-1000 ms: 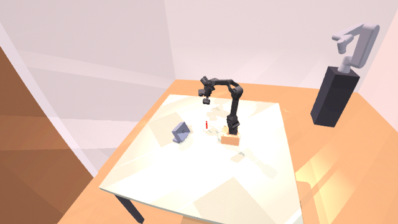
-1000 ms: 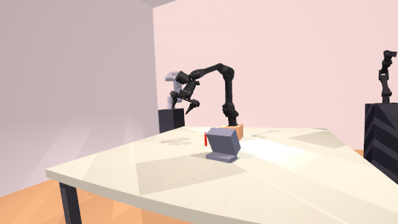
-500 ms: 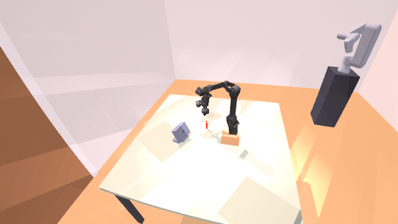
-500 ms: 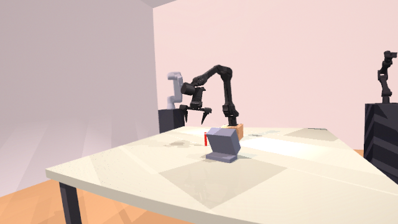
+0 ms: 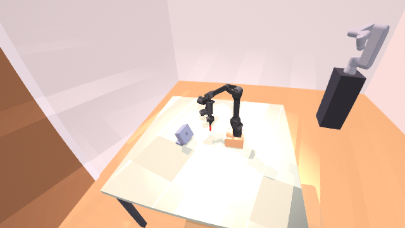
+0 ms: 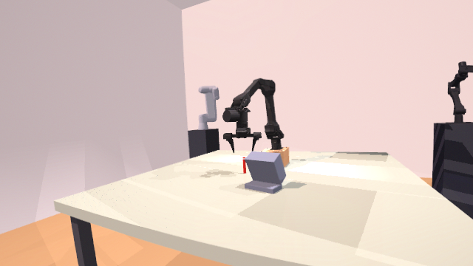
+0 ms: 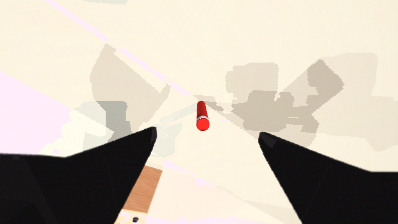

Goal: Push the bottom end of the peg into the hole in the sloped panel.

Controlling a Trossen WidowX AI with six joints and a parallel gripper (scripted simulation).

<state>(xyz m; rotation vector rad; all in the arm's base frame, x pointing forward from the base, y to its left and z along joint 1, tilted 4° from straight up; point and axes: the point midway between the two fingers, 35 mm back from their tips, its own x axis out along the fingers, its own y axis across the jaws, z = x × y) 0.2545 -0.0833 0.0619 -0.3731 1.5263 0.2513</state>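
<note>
Now: the red peg 5 cm below my gripper tip. Also, from my gripper tip: grey-blue sloped panel: 18 cm to the left, 16 cm ahead, 2 cm below.
</note>
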